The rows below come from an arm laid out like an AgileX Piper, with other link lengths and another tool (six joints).
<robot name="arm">
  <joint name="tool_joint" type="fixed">
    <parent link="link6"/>
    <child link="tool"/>
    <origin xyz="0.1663 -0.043 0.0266" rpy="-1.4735 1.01 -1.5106"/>
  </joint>
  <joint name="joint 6" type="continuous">
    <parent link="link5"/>
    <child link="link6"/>
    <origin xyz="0.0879 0 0.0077"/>
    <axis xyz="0.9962 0 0.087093"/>
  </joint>
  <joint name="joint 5" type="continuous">
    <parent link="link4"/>
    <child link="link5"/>
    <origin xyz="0 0 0"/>
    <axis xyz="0 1 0"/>
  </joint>
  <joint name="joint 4" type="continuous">
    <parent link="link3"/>
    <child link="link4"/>
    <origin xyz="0.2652 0 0.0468"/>
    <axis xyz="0.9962 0 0.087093"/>
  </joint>
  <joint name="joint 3" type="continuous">
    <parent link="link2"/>
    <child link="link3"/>
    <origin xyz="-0.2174 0 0.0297"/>
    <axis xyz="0 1 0"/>
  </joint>
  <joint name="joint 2" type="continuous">
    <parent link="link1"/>
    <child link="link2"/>
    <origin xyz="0 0 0"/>
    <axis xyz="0 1 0"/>
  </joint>
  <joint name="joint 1" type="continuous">
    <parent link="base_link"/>
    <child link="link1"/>
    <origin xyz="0 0 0.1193"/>
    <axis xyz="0 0 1"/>
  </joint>
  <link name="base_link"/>
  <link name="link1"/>
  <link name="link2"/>
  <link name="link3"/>
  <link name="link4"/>
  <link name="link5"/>
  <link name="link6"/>
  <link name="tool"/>
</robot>
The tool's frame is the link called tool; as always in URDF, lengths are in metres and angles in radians. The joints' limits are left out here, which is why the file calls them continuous.
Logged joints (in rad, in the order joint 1, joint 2, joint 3, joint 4, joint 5, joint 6), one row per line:
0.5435, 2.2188, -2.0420, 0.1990, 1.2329, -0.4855
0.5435, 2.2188, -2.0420, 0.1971, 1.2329, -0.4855
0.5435, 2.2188, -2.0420, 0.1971, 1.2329, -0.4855
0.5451, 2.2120, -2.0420, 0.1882, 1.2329, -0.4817
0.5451, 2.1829, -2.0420, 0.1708, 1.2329, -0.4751
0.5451, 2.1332, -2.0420, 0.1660, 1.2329, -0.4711
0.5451, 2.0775, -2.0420, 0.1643, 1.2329, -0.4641
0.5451, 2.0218, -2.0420, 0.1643, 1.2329, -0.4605
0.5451, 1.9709, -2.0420, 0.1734, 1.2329, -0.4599
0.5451, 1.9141, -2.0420, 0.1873, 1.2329, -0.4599
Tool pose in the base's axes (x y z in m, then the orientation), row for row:
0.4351, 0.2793, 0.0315, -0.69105, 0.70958, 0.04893, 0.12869
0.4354, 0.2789, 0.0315, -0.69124, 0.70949, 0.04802, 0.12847
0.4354, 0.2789, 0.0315, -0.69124, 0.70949, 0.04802, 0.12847
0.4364, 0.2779, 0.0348, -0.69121, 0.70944, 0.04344, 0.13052
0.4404, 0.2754, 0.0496, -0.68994, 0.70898, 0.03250, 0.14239
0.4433, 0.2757, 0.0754, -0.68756, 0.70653, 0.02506, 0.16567
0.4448, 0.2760, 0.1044, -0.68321, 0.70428, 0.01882, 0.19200
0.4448, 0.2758, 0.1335, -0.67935, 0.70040, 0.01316, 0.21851
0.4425, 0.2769, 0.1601, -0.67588, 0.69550, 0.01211, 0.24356
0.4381, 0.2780, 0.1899, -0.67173, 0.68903, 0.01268, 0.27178
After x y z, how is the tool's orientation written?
As a quaternion, x y z w.
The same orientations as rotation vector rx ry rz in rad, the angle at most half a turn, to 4 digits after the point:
-2.0093, 2.0632, 0.1423
-2.0102, 2.0632, 0.1396
-2.0102, 2.0632, 0.1396
-2.0077, 2.0607, 0.1262
-1.9906, 2.0456, 0.0938
-1.9582, 2.0123, 0.0714
-1.9181, 1.9772, 0.0528
-1.8804, 1.9386, 0.0364
-1.8464, 1.9000, 0.0331
-1.8086, 1.8552, 0.0341

